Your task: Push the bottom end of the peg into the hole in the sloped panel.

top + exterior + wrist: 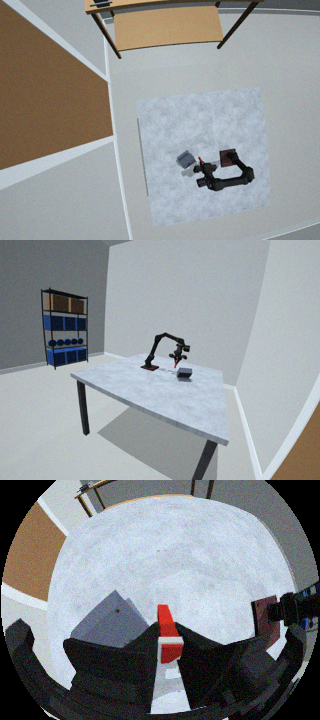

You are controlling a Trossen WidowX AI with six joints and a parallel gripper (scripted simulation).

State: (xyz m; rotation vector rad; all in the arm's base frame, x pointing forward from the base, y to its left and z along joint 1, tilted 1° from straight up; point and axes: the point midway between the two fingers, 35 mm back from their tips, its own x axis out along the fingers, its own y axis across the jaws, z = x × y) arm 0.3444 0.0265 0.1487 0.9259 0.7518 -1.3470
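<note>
Now: gripper tip 10 cm short of the grey sloped panel, 7 cm above it and 3 cm to the right of it. Also, from my gripper tip: red peg: 2 cm above, 1 cm to the left.
</note>
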